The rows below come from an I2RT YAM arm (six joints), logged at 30 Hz.
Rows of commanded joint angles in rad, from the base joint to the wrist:
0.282, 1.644, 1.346, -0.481, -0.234, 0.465
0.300, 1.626, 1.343, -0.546, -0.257, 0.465
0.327, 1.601, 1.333, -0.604, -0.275, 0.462
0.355, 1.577, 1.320, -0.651, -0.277, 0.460
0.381, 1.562, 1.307, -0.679, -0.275, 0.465
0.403, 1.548, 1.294, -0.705, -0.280, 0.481
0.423, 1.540, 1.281, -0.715, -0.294, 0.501
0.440, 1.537, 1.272, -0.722, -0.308, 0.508
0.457, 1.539, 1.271, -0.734, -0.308, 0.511
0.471, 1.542, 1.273, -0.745, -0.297, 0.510
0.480, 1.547, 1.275, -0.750, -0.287, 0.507
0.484, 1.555, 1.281, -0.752, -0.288, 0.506
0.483, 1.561, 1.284, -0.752, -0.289, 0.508
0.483, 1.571, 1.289, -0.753, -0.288, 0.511
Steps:
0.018, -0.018, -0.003, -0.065, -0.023, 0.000
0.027, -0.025, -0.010, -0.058, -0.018, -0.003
0.028, -0.024, -0.013, -0.047, -0.002, -0.002
0.026, -0.015, -0.013, -0.028, 0.002, 0.005
0.022, -0.014, -0.013, -0.026, -0.005, 0.016
0.020, -0.008, -0.013, -0.010, -0.014, 0.020
0.017, -0.003, -0.009, -0.007, -0.014, 0.007
0.017, 0.002, -0.001, -0.012, 0.000, 0.003
0.014, 0.003, 0.002, -0.011, 0.011, -0.001
0.009, 0.005, 0.002, -0.005, 0.010, -0.003
0.004, 0.008, 0.006, -0.002, -0.001, -0.001
-0.001, 0.006, 0.003, 0.000, -0.001, 0.002
0.000, 0.010, 0.005, -0.001, 0.001, 0.003

